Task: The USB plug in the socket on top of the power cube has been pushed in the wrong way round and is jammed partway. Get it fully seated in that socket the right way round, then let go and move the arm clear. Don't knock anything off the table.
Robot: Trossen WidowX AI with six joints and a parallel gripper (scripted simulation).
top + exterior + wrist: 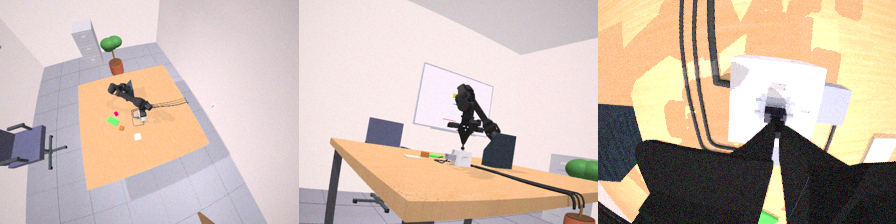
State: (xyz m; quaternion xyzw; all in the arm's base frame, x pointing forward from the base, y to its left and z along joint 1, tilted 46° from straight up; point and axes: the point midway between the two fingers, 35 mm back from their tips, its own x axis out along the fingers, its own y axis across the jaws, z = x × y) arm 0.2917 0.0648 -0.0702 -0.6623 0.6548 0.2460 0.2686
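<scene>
My gripper tip is 2 cm above the dark USB plug. Also, from my gripper tip: pink block: 29 cm to the right, 10 cm below, 9 cm behind; white pad: 22 cm ahead, 10 cm below, 9 cm to the right; orange block: 24 cm to the right, 10 cm ahead, 9 cm below.
</scene>
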